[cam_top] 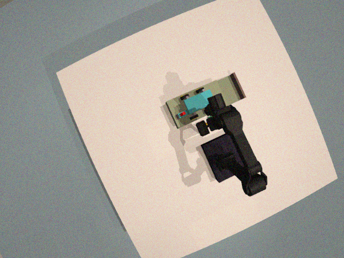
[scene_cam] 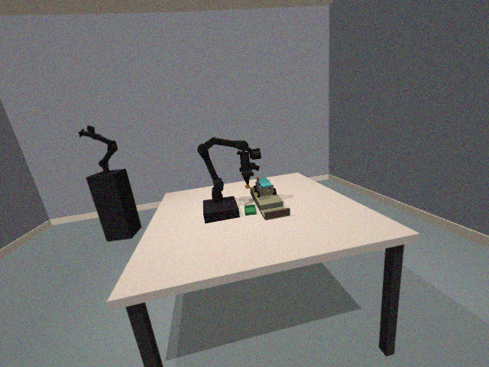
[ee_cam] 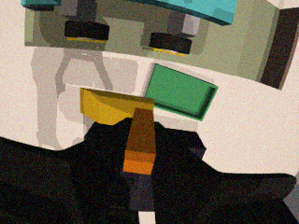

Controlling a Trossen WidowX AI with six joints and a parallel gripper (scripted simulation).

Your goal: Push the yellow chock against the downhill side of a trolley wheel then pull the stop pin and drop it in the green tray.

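My gripper tip is now 14 cm to the right of the red-headed stop pin, 8 cm short of it and 3 cm above it. The rest, counted from my gripper tip: green tray: 17 cm below, 7 cm to the right; ramp: 12 cm below, 11 cm ahead, 4 cm to the left; teal trolley: 11 cm ahead, 5 cm below, 4 cm to the left.
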